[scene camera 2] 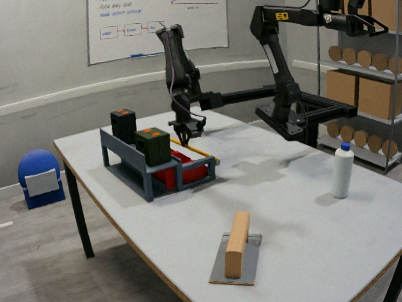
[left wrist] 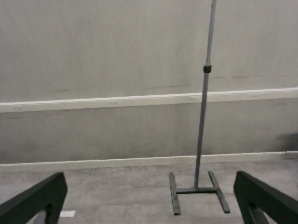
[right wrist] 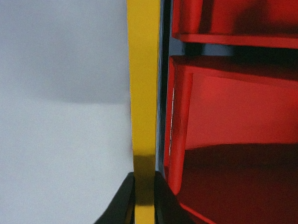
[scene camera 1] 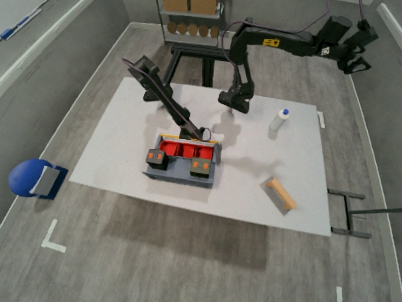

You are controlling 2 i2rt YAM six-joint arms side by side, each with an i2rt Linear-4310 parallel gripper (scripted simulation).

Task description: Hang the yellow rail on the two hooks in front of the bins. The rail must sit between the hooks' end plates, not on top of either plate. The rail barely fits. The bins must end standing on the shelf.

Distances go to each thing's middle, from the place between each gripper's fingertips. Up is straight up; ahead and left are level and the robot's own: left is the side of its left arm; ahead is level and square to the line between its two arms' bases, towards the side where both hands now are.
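From my left hand: blue-grey shelf (scene camera 2: 147, 189) 71 cm to the right, 32 cm ahead, 50 cm below. My left gripper (scene camera 1: 367, 59): 60 cm to the left of the green box (scene camera 2: 154, 143), 39 cm short of it, 42 cm above it.
From my right hand: green box 11 cm to the left, 20 cm ahead, 7 cm above; blue-grey shelf 13 cm ahead, 1 cm below.
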